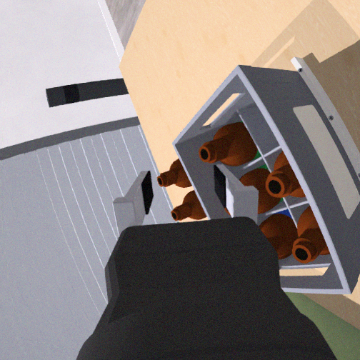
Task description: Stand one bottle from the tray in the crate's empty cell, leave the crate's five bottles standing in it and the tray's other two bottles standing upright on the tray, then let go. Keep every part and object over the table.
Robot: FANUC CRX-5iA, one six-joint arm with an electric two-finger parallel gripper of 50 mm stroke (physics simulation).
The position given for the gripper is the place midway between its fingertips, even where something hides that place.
In view: the gripper (182, 180), a green-banded bottle (310, 242), a green-banded bottle (256, 177), a green-banded bottle (232, 144) and a red-banded bottle (282, 181).
